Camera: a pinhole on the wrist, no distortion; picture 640 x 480 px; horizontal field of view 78.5 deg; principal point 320.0 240.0 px. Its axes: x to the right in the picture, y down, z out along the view. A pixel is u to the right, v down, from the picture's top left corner.
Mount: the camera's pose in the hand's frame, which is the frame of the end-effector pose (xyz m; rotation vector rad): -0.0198 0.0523 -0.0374 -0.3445 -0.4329 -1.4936
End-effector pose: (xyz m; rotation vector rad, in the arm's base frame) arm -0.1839 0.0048 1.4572 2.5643 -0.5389 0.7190
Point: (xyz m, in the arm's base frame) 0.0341 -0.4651 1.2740
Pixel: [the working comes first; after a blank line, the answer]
In the camera's frame: 0.0796 0.2381 0.5100

381 423
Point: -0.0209 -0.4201 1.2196
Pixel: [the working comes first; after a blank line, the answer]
In the camera's frame: 0.1010 0.1517 0.5011

399 359
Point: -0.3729 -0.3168 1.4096
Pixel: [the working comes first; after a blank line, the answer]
In the camera's frame: -0.1822 -0.0536 0.2812

66 165
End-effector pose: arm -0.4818 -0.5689 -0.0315 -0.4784 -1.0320 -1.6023
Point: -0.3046 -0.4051 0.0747
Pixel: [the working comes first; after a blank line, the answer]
In the camera's frame: -0.0424 -0.0307 0.2426

252 190
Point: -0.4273 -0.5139 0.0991
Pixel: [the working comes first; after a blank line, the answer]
In the camera's frame: 0.0287 0.0794 0.1411

400 461
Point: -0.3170 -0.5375 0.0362
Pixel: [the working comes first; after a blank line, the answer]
In the camera's frame: -0.0793 0.0130 0.1165

54 284
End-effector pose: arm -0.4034 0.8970 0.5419 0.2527 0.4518 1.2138
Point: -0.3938 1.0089 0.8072
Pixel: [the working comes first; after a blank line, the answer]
In the camera's frame: 0.0588 0.0919 0.2851

401 366
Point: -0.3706 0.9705 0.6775
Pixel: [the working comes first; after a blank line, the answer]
In the camera's frame: 0.0845 0.0787 0.1510

539 444
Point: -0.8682 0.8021 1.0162
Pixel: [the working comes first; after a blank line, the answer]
In the camera's frame: -0.3394 -0.2540 0.4678

36 27
